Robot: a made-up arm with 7 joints. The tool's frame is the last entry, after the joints.
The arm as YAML. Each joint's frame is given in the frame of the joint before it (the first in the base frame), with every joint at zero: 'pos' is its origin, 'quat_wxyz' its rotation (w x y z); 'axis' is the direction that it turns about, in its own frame. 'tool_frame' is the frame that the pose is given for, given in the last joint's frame.
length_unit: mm
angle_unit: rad
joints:
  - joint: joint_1
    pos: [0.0, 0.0, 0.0]
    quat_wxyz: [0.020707, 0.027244, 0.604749, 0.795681]
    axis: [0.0, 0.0, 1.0]
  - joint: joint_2
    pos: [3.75, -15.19, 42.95]
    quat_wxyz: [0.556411, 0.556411, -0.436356, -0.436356]
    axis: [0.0, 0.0, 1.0]
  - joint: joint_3
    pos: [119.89, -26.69, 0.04]
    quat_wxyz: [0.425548, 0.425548, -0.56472, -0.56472]
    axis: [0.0, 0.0, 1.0]
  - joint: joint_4
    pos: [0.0, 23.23, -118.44]
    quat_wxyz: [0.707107, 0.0, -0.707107, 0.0]
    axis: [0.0, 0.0, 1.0]
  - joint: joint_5
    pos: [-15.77, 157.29, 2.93]
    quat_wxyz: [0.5, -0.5, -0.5, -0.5]
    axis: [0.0, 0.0, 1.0]
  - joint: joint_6
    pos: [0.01, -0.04, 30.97]
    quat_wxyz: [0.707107, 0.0, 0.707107, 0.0]
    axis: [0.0, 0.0, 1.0]
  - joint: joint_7
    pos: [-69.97, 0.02, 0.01]
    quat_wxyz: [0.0, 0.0, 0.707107, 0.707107]
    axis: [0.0, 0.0, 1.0]
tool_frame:
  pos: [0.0, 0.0, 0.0]
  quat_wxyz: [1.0, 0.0, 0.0, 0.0]
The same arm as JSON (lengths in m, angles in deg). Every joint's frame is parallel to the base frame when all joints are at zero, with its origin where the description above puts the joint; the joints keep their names.
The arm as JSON. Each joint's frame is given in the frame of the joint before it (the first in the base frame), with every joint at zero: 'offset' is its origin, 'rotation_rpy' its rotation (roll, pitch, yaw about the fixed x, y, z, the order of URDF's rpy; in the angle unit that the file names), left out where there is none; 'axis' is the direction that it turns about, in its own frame. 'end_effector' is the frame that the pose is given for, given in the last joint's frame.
{
  "length_unit": "m",
  "angle_unit": "deg",
  "chain": [
    {
      "id": "joint_1",
      "offset": [
        0.0,
        0.0,
        0.0
      ],
      "axis": [
        0.068403,
        0.961235,
        0.26711
      ]
    },
    {
      "id": "joint_2",
      "offset": [
        -0.0008,
        0.0456,
        -0.0031
      ],
      "axis": [
        0.968889,
        -0.0002,
        -0.247497
      ]
    },
    {
      "id": "joint_3",
      "offset": [
        -0.0303,
        0.0074,
        -0.1188
      ],
      "axis": [
        0.247497,
        -0.0001,
        0.968889
      ]
    },
    {
      "id": "joint_4",
      "offset": [
        -0.0068,
        0.0,
        -0.1205
      ],
      "axis": [
        0.0002,
        1.0,
        0.0
      ]
    },
    {
      "id": "joint_5",
      "offset": [
        0.1485,
        0.0029,
        -0.0542
      ],
      "axis": [
        0.968889,
        -0.0002,
        -0.247497
      ]
    },
    {
      "id": "joint_6",
      "offset": [
        0.03,
        0.0,
        -0.0077
      ],
      "axis": [
        0.0002,
        1.0,
        0.0
      ]
    },
    {
      "id": "joint_7",
      "offset": [
        0.0678,
        0.0,
        -0.0173
      ],
      "axis": [
        0.247497,
        -0.0001,
        0.968889
      ]
    }
  ],
  "end_effector": {
    "offset": [
      0.0,
      0.0,
      0.0
    ],
    "rotation_rpy": [
      0.0,
      14.33,
      -0.01
    ]
  }
}

